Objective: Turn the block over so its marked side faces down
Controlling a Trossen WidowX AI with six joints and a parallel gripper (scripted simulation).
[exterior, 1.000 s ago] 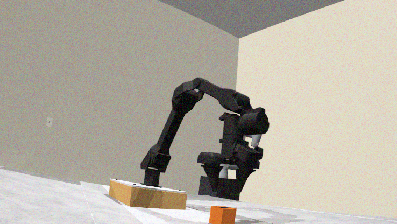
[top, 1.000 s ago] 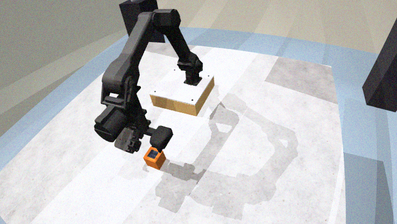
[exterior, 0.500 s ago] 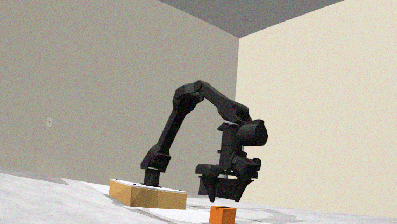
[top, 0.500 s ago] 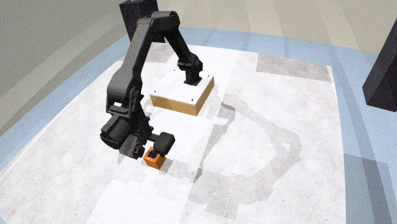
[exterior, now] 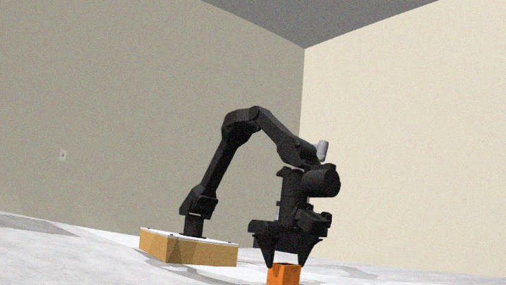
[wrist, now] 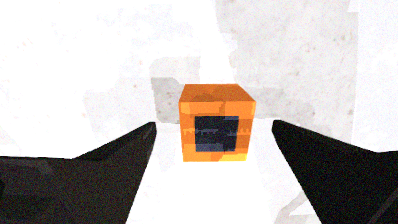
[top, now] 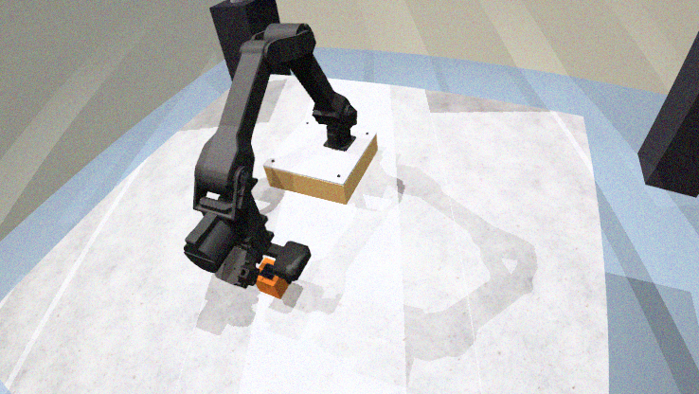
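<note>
The orange block is right at my gripper tip.
</note>
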